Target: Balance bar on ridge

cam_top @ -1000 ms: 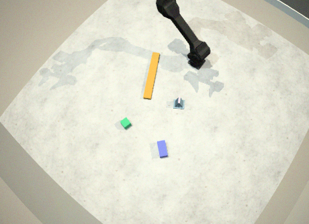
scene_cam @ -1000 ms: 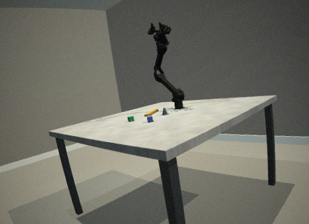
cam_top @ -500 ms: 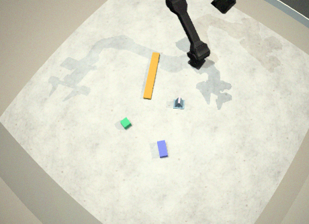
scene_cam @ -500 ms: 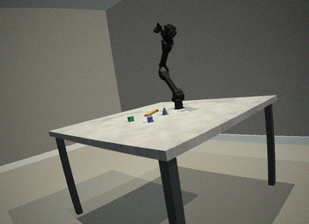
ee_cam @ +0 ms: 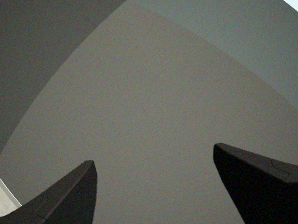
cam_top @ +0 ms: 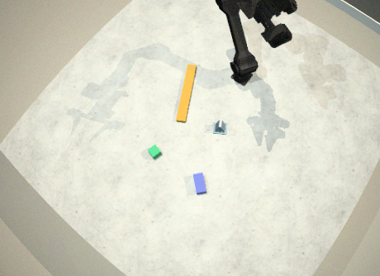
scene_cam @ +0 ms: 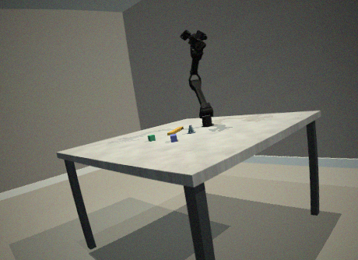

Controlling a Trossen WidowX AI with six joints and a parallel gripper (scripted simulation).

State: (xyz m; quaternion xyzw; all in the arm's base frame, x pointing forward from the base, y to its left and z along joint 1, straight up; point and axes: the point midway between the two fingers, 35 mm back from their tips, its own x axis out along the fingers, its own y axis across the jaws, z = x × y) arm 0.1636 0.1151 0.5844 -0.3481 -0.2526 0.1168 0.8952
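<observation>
Now: the orange bar 1 cm behind my gripper tip, 25 cm to the right of it and 59 cm below it. Round my gripper tip: ridge (3 cm ahead, 7 cm to the right, 55 cm below); blue block (24 cm ahead, 58 cm below); green cube (24 cm ahead, 20 cm to the right, 58 cm below).
</observation>
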